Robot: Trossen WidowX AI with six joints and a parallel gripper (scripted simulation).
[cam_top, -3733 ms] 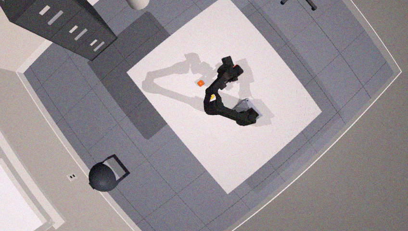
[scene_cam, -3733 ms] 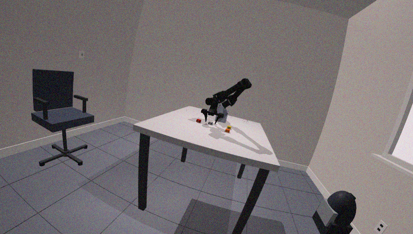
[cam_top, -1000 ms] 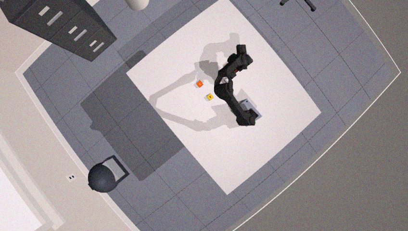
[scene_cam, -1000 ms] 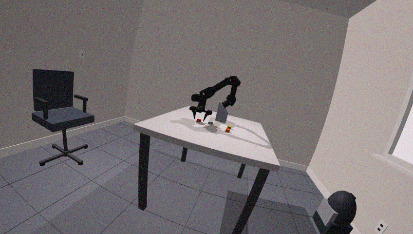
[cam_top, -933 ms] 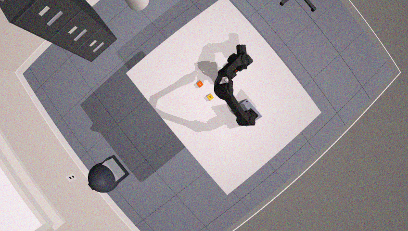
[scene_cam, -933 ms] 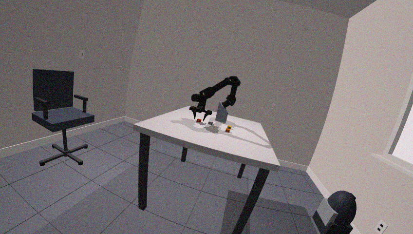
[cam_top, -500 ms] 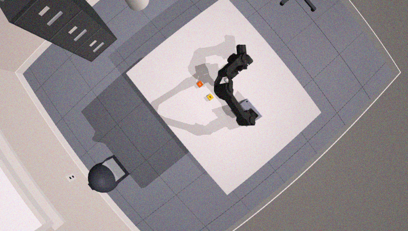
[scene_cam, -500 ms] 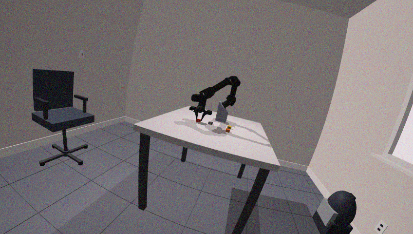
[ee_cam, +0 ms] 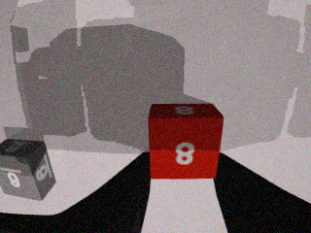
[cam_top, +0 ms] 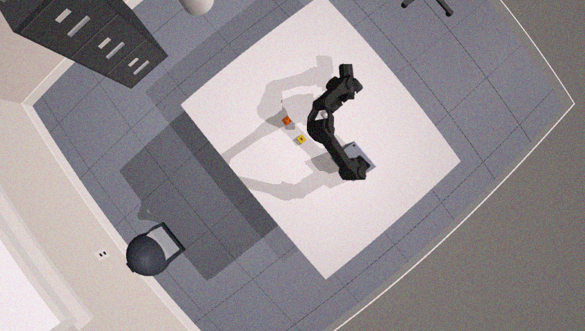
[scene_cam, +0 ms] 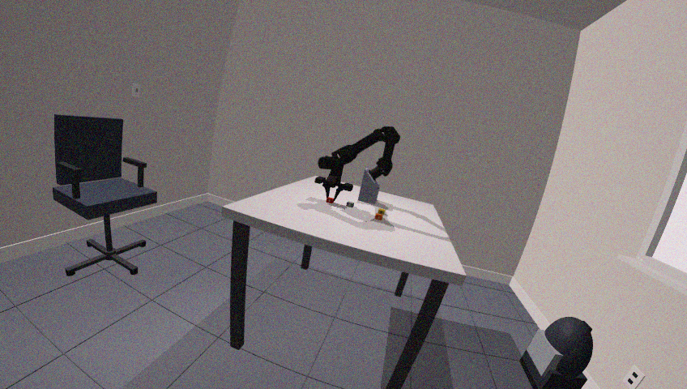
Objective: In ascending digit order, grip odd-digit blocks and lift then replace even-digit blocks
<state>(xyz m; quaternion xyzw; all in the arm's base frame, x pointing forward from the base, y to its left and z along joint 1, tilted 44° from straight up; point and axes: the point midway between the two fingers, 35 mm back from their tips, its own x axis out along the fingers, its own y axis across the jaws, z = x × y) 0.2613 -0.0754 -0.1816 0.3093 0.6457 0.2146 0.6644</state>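
Right now the red block is 10 mm ahead of my gripper tip. The rest, counted from my gripper tip: grey block (100 mm to the left); yellow block (260 mm to the left); orange block (250 mm to the left, 110 mm ahead).
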